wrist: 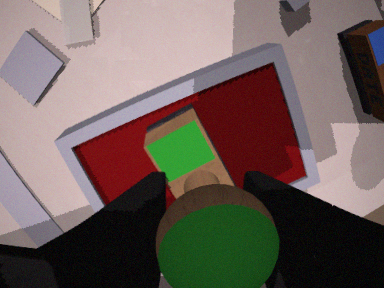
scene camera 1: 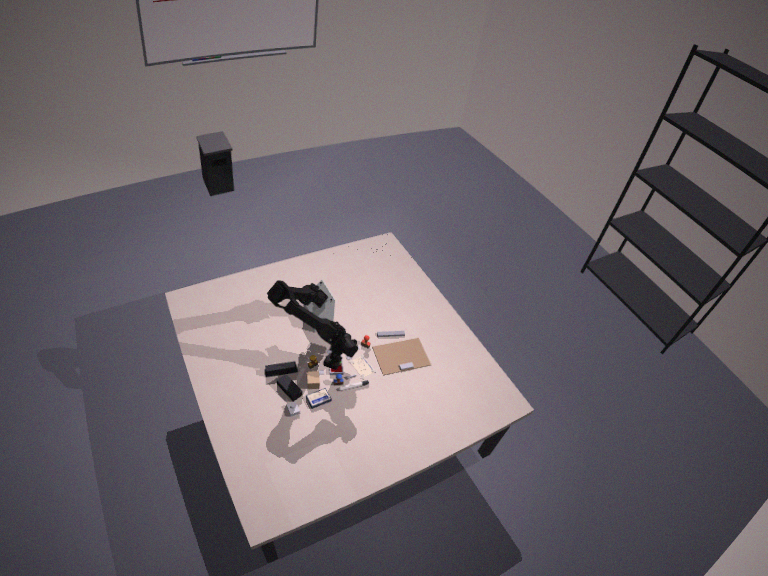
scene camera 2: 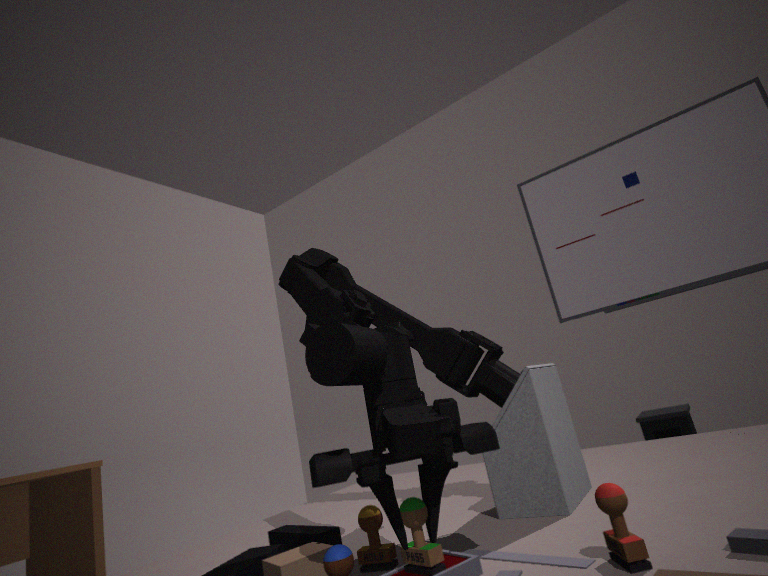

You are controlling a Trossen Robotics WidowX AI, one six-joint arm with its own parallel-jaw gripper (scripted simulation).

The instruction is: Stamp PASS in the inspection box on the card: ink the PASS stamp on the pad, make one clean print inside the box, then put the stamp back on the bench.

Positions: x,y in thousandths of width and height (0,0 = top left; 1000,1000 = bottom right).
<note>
I see my gripper (scene camera 2: 546,947), a red-knobbed stamp (scene camera 2: 796,867), a brown board (scene camera 1: 521,619) and a gold-knobbed stamp (scene camera 2: 482,900).
My gripper shows as well in the wrist view (wrist: 533,644). The wrist view misses the red-knobbed stamp: it is out of frame. The wrist view does not show the brown board: it is out of frame.
</note>
